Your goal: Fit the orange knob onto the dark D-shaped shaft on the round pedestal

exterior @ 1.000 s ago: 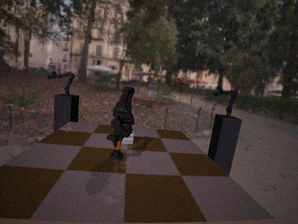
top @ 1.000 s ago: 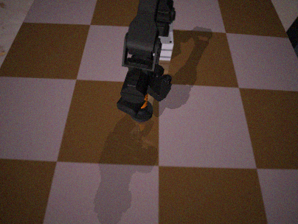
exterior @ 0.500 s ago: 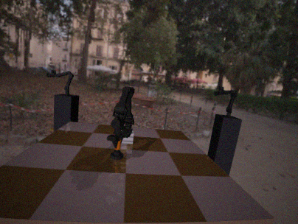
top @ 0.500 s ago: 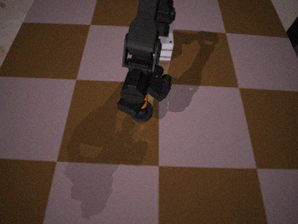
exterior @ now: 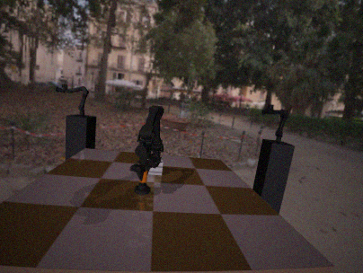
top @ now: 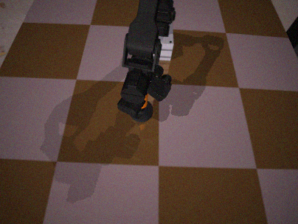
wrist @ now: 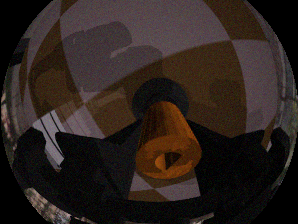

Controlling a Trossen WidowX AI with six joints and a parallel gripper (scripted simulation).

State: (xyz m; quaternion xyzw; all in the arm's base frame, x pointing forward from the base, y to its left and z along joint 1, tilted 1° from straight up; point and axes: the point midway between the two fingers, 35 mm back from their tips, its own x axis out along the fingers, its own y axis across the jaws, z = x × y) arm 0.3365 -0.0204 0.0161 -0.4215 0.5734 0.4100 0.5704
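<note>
The orange knob is 2 cm above my gripper tip. The rest, counted from my gripper tip: dark round pedestal (4 cm below).
</note>
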